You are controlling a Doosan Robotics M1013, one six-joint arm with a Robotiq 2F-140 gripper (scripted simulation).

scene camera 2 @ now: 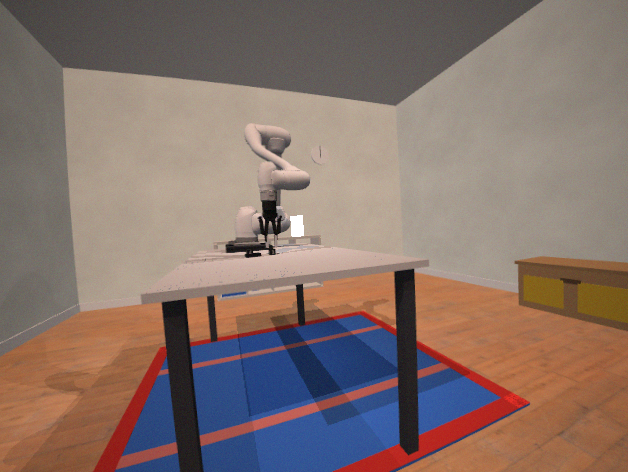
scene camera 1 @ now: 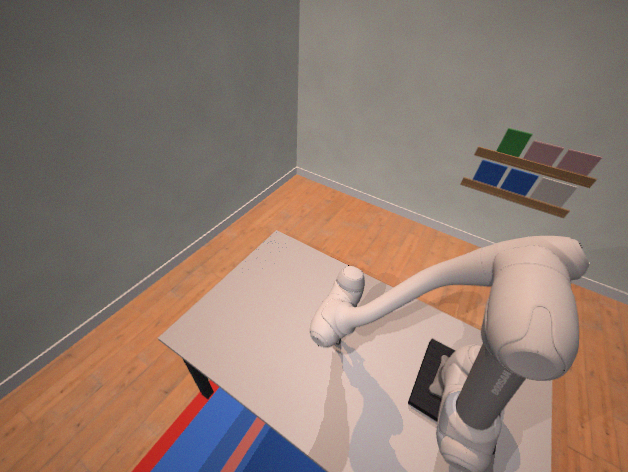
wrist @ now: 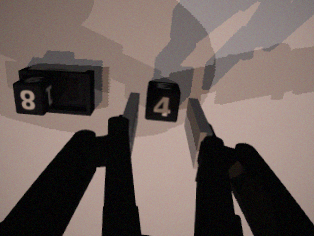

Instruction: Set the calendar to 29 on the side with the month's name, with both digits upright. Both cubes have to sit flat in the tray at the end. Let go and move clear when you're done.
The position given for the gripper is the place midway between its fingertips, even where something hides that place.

In view: the gripper (wrist: 162,110) and a black tray (wrist: 74,89).
